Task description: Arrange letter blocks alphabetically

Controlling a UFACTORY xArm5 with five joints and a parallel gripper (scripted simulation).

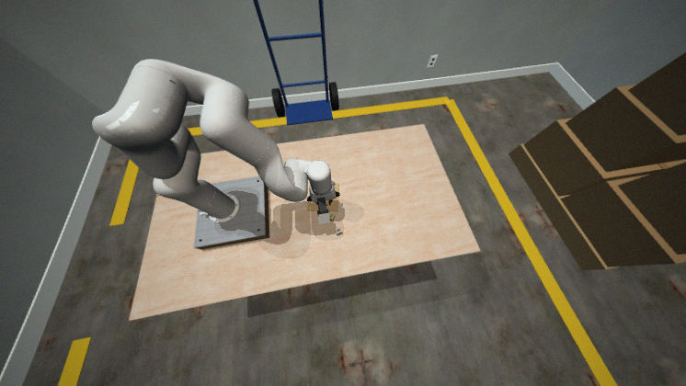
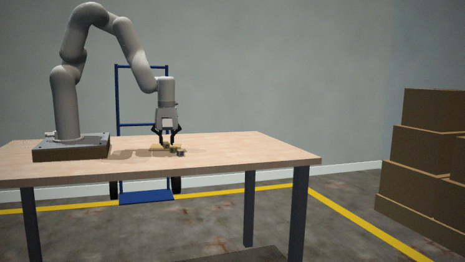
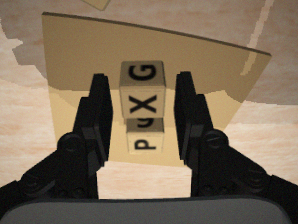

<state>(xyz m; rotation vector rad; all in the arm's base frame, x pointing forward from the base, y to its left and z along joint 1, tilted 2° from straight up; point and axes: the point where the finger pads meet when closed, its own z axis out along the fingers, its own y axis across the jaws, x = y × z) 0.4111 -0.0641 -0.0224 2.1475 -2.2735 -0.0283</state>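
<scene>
The block lies 20 mm below my hand. The rest, counted from my hand: tan mat 40 mm to the left, 40 mm below.
</scene>
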